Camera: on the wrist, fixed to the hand. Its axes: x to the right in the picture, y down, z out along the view.
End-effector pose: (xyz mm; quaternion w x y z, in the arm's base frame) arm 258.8 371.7 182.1 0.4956 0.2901 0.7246 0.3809
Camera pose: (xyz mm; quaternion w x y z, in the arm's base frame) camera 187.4 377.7 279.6 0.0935 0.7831 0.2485 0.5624
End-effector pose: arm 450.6 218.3 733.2 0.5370 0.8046 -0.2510 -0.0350
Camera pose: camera 431.9 276.0 837.9 0.3258 0.3750 -0.8063 0.3212
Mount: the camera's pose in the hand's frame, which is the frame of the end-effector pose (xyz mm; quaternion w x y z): -19.4 82.0 -86.8 0.6678 0.0481 -0.0797 0.7385
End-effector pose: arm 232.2 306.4 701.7 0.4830 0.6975 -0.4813 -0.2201
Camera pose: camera 253.1 357.9 809.2 0.4132 0.1160 -0.8856 0.1773
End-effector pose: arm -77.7 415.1 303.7 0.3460 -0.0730 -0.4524 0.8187
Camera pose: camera -66.6 433.9 184.7 0.4061 0.3010 0.2364 -0.8298
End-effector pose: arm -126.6 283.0 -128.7 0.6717 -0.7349 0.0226 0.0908
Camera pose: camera -149.4 187.3 -199.1 0.4187 -0.4345 0.5086 0.6142
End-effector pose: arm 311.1 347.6 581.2 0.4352 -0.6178 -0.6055 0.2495
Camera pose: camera 424.4 317.6 551.2 0.0878 -0.8189 0.0292 0.5664
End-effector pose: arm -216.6 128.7 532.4 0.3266 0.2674 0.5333 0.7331
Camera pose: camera -284.3 43.3 585.0 0.2936 -0.6465 -0.1679 -0.6838
